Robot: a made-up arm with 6 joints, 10 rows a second.
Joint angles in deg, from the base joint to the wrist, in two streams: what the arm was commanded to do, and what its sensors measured. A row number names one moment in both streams.
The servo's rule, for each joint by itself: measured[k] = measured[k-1] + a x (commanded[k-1-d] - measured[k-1]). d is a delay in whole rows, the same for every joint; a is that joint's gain. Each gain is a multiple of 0.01, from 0.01 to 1. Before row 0 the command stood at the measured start. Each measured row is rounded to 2 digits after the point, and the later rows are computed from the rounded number. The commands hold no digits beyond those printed.
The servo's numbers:
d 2
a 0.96 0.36 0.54 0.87 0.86 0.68
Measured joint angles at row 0:
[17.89 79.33 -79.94 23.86 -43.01 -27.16]
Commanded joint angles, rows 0 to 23:
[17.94 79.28 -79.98 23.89 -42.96 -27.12]
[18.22 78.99 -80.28 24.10 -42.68 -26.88]
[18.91 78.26 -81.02 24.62 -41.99 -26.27]
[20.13 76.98 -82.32 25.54 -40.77 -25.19]
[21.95 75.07 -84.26 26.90 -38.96 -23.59]
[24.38 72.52 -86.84 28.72 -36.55 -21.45]
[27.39 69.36 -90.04 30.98 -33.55 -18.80]
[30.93 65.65 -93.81 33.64 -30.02 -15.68]
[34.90 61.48 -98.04 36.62 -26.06 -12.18]
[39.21 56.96 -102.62 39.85 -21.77 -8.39]
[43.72 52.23 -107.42 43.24 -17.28 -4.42]
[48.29 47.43 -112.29 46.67 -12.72 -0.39]
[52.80 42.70 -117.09 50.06 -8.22 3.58]
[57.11 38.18 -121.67 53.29 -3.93 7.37]
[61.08 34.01 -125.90 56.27 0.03 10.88]
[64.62 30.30 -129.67 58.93 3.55 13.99]
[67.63 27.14 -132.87 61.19 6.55 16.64]
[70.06 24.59 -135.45 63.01 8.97 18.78]
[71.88 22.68 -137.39 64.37 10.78 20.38]
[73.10 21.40 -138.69 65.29 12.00 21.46]
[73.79 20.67 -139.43 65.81 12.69 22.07]
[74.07 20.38 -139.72 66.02 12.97 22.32]
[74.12 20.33 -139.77 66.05 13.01 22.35]
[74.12 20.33 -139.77 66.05 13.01 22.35]
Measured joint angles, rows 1 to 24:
[17.89 79.33 -79.94 23.86 -43.01 -27.16]
[17.89 79.33 -79.94 23.86 -43.01 -27.16]
[17.94 79.31 -79.96 23.89 -42.97 -27.13]
[18.21 79.19 -80.13 24.07 -42.72 -26.96]
[18.88 78.86 -80.61 24.55 -42.09 -26.49]
[20.08 78.18 -81.53 25.41 -40.95 -25.61]
[21.88 77.06 -83.00 26.71 -39.24 -24.24]
[24.28 75.43 -85.07 28.46 -36.93 -22.34]
[27.27 73.24 -87.75 30.65 -34.02 -19.93]
[30.78 70.51 -91.02 33.25 -30.58 -17.04]
[34.74 67.26 -94.81 36.18 -26.69 -13.74]
[39.03 63.55 -99.03 39.37 -22.46 -10.10]
[43.53 59.47 -103.56 42.74 -18.01 -6.24]
[48.10 55.14 -108.27 46.16 -13.46 -2.26]
[52.61 50.66 -113.03 49.55 -8.95 1.71]
[56.93 46.17 -117.70 52.80 -4.63 5.56]
[60.91 41.79 -122.13 55.82 -0.62 9.18]
[64.47 37.65 -126.20 58.53 2.97 12.45]
[67.50 33.87 -129.80 60.84 6.05 15.30]
[69.96 30.53 -132.85 62.73 8.56 17.67]
[71.80 27.70 -135.30 64.16 10.47 19.51]
[73.05 25.43 -137.13 65.14 11.79 20.84]
[73.76 23.72 -138.37 65.72 12.56 21.68]
[74.06 22.52 -139.10 65.98 12.91 22.12]

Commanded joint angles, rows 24 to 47:
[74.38 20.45 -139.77 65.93 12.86 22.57]
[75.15 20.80 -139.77 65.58 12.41 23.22]
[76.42 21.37 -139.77 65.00 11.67 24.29]
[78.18 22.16 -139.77 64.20 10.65 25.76]
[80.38 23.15 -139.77 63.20 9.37 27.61]
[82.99 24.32 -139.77 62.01 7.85 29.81]
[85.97 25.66 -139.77 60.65 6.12 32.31]
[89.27 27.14 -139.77 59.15 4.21 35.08]
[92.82 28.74 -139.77 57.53 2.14 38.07]
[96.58 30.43 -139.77 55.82 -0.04 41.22]
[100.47 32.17 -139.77 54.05 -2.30 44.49]
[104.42 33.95 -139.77 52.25 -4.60 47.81]
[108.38 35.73 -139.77 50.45 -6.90 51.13]
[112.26 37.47 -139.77 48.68 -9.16 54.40]
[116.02 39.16 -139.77 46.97 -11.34 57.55]
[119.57 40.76 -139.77 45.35 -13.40 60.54]
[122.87 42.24 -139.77 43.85 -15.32 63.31]
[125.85 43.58 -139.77 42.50 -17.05 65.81]
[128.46 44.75 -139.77 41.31 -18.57 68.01]
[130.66 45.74 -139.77 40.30 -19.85 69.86]
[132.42 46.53 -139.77 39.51 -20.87 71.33]
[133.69 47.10 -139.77 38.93 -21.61 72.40]
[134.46 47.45 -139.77 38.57 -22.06 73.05]
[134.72 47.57 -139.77 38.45 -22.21 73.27]
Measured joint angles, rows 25 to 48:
[74.12 21.73 -139.46 66.04 13.00 22.28]
[74.12 21.23 -139.63 66.05 13.01 22.33]
[74.37 20.95 -139.71 65.95 12.88 22.49]
[75.12 20.90 -139.74 65.63 12.48 22.99]
[76.37 21.07 -139.76 65.08 11.78 23.87]
[78.11 21.46 -139.77 64.31 10.81 25.16]
[80.29 22.07 -139.77 63.34 9.57 26.83]
[82.88 22.88 -139.77 62.18 8.09 28.86]
[85.85 23.88 -139.77 60.85 6.40 31.21]
[89.13 25.05 -139.77 59.37 4.52 33.84]
[92.67 26.38 -139.77 57.77 2.47 36.72]
[96.42 27.84 -139.77 56.07 0.31 39.78]
[100.31 29.40 -139.77 54.31 -1.93 42.98]
[104.26 31.04 -139.77 52.52 -4.23 46.26]
[108.22 32.73 -139.77 50.72 -6.53 49.57]
[112.10 34.44 -139.77 48.95 -8.79 52.85]
[115.86 36.14 -139.77 47.23 -10.98 56.05]
[119.42 37.80 -139.77 45.59 -13.06 59.10]
[122.73 39.40 -139.77 44.08 -15.00 61.96]
[125.73 40.90 -139.77 42.71 -16.76 64.58]
[128.35 42.29 -139.77 41.49 -18.32 66.91]
[130.57 43.53 -139.77 40.45 -19.64 68.92]
[132.35 44.61 -139.77 39.63 -20.70 70.56]
[133.64 45.51 -139.77 39.02 -21.48 71.81]

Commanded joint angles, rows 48 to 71:
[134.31 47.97 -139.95 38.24 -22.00 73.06]
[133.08 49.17 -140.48 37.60 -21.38 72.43]
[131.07 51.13 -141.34 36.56 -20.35 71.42]
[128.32 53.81 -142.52 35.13 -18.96 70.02]
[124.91 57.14 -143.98 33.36 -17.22 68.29]
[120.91 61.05 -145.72 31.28 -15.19 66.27]
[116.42 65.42 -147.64 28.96 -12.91 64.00]
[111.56 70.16 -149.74 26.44 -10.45 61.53]
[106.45 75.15 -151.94 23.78 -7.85 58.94]
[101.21 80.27 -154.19 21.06 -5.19 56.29]
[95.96 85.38 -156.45 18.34 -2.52 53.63]
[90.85 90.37 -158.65 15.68 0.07 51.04]
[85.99 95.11 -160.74 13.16 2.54 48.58]
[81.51 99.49 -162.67 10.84 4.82 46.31]
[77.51 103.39 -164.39 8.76 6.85 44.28]
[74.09 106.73 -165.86 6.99 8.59 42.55]
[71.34 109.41 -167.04 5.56 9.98 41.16]
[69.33 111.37 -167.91 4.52 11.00 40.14]
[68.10 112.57 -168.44 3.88 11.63 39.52]
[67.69 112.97 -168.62 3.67 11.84 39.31]
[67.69 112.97 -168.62 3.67 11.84 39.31]
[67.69 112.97 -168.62 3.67 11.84 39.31]
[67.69 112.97 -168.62 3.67 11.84 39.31]
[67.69 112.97 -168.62 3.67 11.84 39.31]
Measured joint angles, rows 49 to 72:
[134.43 46.21 -139.77 38.63 -21.98 72.65]
[134.71 46.70 -139.77 38.47 -22.18 73.07]
[134.33 47.16 -139.87 38.27 -22.03 73.06]
[133.13 47.88 -140.20 37.69 -21.47 72.63]
[131.15 49.05 -140.82 36.71 -20.51 71.81]
[128.43 50.76 -141.74 35.34 -19.18 70.59]
[125.05 53.06 -142.95 33.62 -17.49 69.03]
[121.08 55.94 -144.45 31.58 -15.51 67.15]
[116.61 59.35 -146.17 29.30 -13.27 65.01]
[111.76 63.24 -148.10 26.81 -10.84 62.64]
[106.66 67.53 -150.17 24.17 -8.27 60.12]
[101.43 72.12 -152.34 21.46 -5.62 57.52]
[96.18 76.89 -154.56 18.75 -2.95 54.87]
[91.06 81.74 -156.77 16.08 -0.35 52.27]
[86.19 86.55 -158.91 13.54 2.14 49.76]
[81.70 91.21 -160.94 11.19 4.44 47.41]
[77.68 95.59 -162.80 9.08 6.51 45.28]
[74.23 99.60 -164.45 7.26 8.30 43.42]
[71.46 103.13 -165.85 5.78 9.74 41.88]
[69.42 106.10 -166.96 4.68 10.82 40.70]
[68.15 108.43 -167.76 3.98 11.52 39.90]
[67.71 110.06 -168.22 3.71 11.80 39.50]
[67.69 111.11 -168.44 3.68 11.83 39.37]
[67.69 111.78 -168.54 3.67 11.84 39.33]

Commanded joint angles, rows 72 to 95:
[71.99 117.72 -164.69 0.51 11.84 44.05]
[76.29 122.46 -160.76 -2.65 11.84 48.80]
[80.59 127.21 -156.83 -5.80 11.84 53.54]
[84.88 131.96 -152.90 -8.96 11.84 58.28]
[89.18 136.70 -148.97 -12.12 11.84 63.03]
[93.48 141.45 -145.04 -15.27 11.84 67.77]
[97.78 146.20 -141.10 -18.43 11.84 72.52]
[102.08 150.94 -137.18 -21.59 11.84 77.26]
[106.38 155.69 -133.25 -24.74 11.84 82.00]
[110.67 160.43 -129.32 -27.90 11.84 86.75]
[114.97 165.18 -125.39 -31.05 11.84 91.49]
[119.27 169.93 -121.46 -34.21 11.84 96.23]
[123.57 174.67 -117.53 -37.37 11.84 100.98]
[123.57 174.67 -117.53 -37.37 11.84 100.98]
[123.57 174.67 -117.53 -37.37 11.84 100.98]
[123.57 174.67 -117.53 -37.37 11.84 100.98]
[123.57 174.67 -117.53 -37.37 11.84 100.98]
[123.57 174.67 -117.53 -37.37 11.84 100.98]
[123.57 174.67 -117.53 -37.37 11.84 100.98]
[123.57 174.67 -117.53 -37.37 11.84 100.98]
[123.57 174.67 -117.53 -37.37 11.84 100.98]
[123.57 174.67 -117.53 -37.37 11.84 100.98]
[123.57 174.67 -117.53 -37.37 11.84 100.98]
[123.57 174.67 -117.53 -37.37 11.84 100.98]
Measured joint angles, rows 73 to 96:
[67.69 112.21 -168.58 3.67 11.84 39.32]
[67.69 112.48 -168.60 3.67 11.84 39.31]
[71.82 114.37 -166.49 0.92 11.84 42.53]
[76.11 117.28 -163.40 -2.19 11.84 46.79]
[80.41 120.85 -159.85 -5.33 11.84 51.38]
[84.70 124.85 -156.10 -8.49 11.84 56.07]
[89.00 129.12 -152.25 -11.65 11.84 60.80]
[93.30 133.56 -148.36 -14.80 11.84 65.54]
[97.60 138.11 -144.44 -17.96 11.84 70.29]
[101.90 142.73 -140.52 -21.12 11.84 75.03]
[106.20 147.40 -136.59 -24.27 11.84 79.77]
[110.49 152.09 -132.66 -27.43 11.84 84.52]
[114.79 156.80 -128.73 -30.58 11.84 89.26]
[119.09 161.53 -124.80 -33.74 11.84 94.00]
[123.39 166.26 -120.87 -36.90 11.84 98.75]
[123.56 169.29 -119.07 -37.31 11.84 100.27]
[123.57 171.23 -118.24 -37.36 11.84 100.75]
[123.57 172.47 -117.86 -37.37 11.84 100.91]
[123.57 173.26 -117.68 -37.37 11.84 100.96]
[123.57 173.77 -117.60 -37.37 11.84 100.97]
[123.57 174.09 -117.56 -37.37 11.84 100.98]
[123.57 174.30 -117.54 -37.37 11.84 100.98]
[123.57 174.43 -117.53 -37.37 11.84 100.98]
[123.57 174.52 -117.53 -37.37 11.84 100.98]

